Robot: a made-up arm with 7 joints. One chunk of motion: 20 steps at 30 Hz.
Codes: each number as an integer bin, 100 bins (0 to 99) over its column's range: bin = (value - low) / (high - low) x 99, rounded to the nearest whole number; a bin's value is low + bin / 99 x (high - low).
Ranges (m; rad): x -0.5..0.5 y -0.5..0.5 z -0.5..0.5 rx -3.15..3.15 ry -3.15..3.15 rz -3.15..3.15
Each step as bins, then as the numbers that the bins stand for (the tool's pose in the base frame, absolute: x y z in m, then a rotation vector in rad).
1 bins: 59 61 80 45 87 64
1 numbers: 0.0960 0.1162 0.3081 -0.2864 2.3864 0.9227
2 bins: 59 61 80 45 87 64
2 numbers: 0.0960 0.1162 0.3081 -0.2864 2.3864 0.9227
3 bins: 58 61 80 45 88 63
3 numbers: 0.0859 0.1162 0.3081 -0.2864 2.4500 0.8591
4 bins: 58 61 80 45 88 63
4 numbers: 0.0859 0.1162 0.3081 -0.2864 2.4500 0.8591
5 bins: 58 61 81 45 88 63
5 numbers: 0.0859 0.1162 0.3182 -0.2864 2.4500 0.8591
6 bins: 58 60 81 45 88 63
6 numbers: 0.0859 0.1061 0.3182 -0.2864 2.4500 0.8591
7 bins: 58 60 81 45 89 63
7 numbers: 0.0859 0.1061 0.3182 -0.2864 2.5136 0.8591
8 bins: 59 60 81 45 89 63
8 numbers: 0.0960 0.1061 0.3182 -0.2864 2.5136 0.8591
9 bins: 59 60 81 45 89 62
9 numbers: 0.0960 0.1061 0.3182 -0.2864 2.5136 0.7955
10 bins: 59 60 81 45 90 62
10 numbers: 0.0960 0.1061 0.3182 -0.2864 2.5773 0.7955
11 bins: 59 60 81 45 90 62
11 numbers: 0.0960 0.1061 0.3182 -0.2864 2.5773 0.7955
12 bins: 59 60 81 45 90 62
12 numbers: 0.0960 0.1061 0.3182 -0.2864 2.5773 0.7955
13 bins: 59 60 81 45 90 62
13 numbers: 0.0960 0.1061 0.3182 -0.2864 2.5773 0.7955
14 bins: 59 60 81 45 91 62
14 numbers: 0.0960 0.1061 0.3182 -0.2864 2.6409 0.7955
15 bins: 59 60 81 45 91 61
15 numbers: 0.0960 0.1061 0.3182 -0.2864 2.6409 0.7318
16 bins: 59 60 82 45 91 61
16 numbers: 0.0960 0.1061 0.3283 -0.2864 2.6409 0.7318
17 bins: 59 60 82 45 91 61
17 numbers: 0.0960 0.1061 0.3283 -0.2864 2.6409 0.7318
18 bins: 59 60 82 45 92 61
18 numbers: 0.0960 0.1061 0.3283 -0.2864 2.7045 0.7318
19 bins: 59 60 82 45 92 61
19 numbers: 0.0960 0.1061 0.3283 -0.2864 2.7045 0.7318
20 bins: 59 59 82 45 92 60
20 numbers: 0.0960 0.0960 0.3283 -0.2864 2.7045 0.6682
